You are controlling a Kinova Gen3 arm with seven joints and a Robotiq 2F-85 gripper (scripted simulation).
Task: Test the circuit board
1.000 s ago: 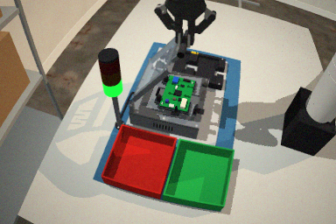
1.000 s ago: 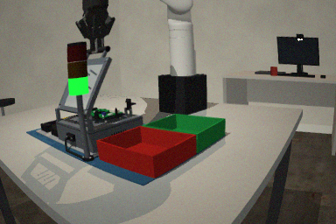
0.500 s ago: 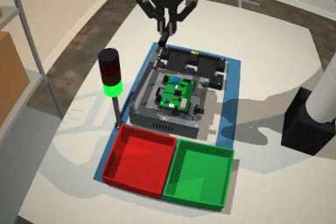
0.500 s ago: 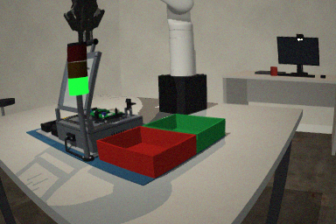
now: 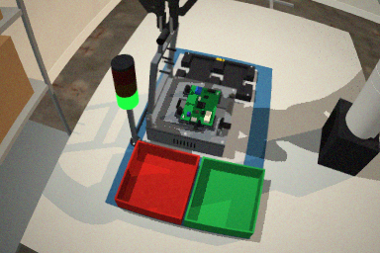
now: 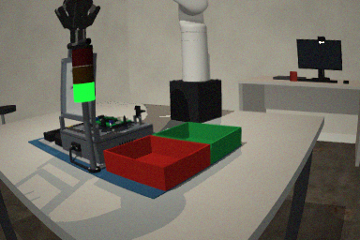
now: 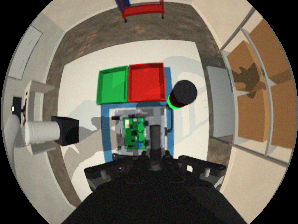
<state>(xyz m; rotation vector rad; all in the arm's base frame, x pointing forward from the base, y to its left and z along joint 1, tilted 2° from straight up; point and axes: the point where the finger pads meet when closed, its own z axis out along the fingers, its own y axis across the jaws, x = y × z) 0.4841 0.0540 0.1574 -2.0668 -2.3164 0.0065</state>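
My gripper is now 8 cm past the green circuit board, 1 cm to the left of it and 21 cm above it. From my hand the other things lie so: tester lid (1 cm ahead, 10 cm below); green bin (21 cm behind, 18 cm to the left, 27 cm below); red bin (6 cm behind, 19 cm to the left, 27 cm below).
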